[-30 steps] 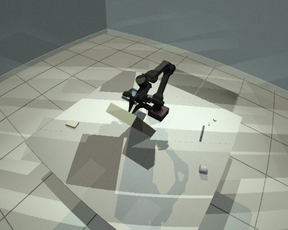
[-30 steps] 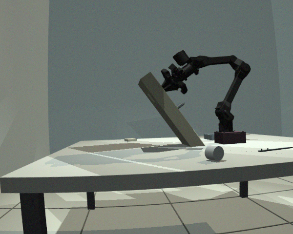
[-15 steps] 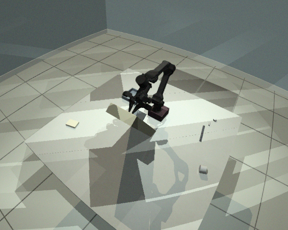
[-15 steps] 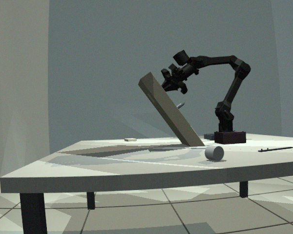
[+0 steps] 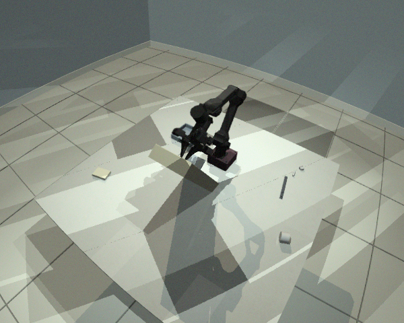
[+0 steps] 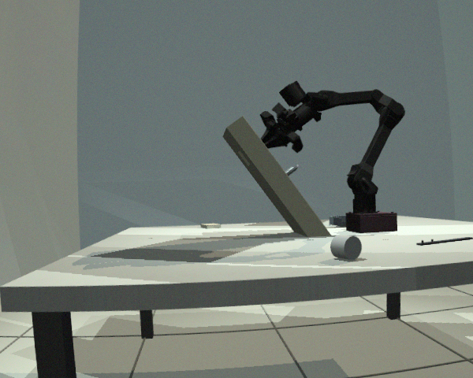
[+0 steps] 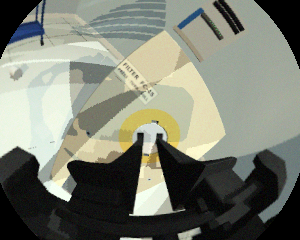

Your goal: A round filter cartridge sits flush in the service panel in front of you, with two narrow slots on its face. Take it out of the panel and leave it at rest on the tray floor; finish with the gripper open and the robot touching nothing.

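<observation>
Right now the round filter cartridge is 1 cm below my gripper tip and 1 cm ahead of it. Also, from my gripper tip: tan pad: 46 cm to the right, 27 cm below, 17 cm ahead; tray: 39 cm behind, 30 cm to the right, 27 cm below.
</observation>
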